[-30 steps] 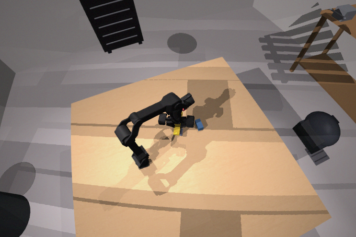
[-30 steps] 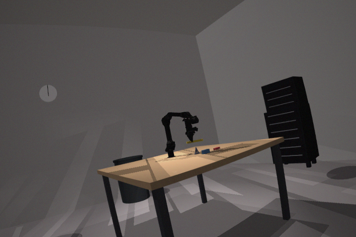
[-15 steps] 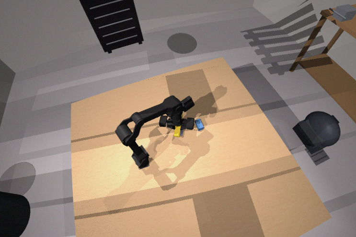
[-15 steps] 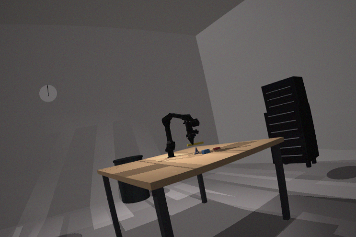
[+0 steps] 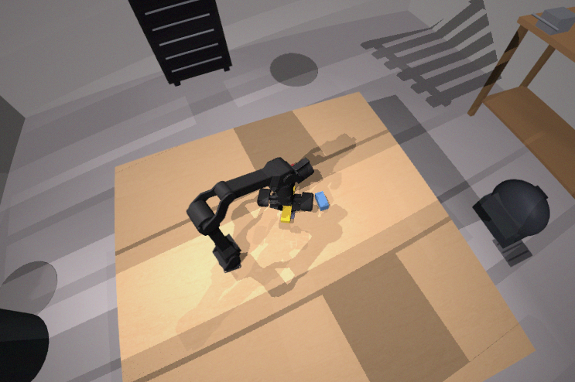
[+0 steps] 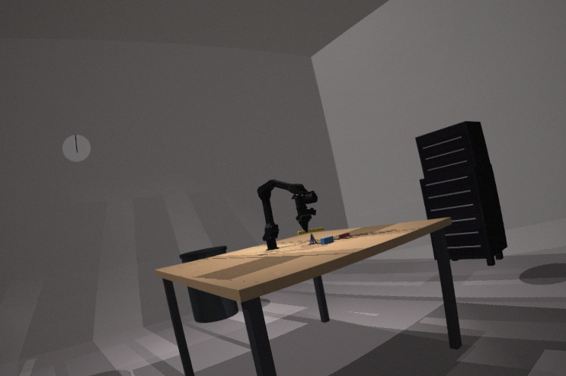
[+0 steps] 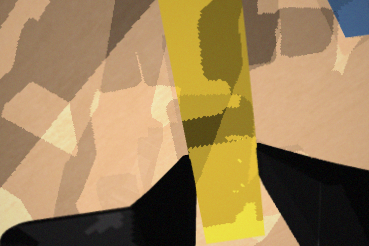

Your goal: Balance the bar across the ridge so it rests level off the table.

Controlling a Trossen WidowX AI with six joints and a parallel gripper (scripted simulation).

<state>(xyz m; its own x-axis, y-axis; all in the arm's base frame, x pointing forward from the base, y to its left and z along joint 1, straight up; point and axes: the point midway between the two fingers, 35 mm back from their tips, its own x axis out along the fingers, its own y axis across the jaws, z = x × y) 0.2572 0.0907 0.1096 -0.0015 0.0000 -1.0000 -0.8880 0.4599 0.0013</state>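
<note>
My gripper tip is 10 mm short of the yellow bar and 20 mm to the right of it. Round my gripper tip: blue block 150 mm ahead, 20 mm to the left, 60 mm below; red block 100 mm ahead, 200 mm to the left, 70 mm below.
</note>
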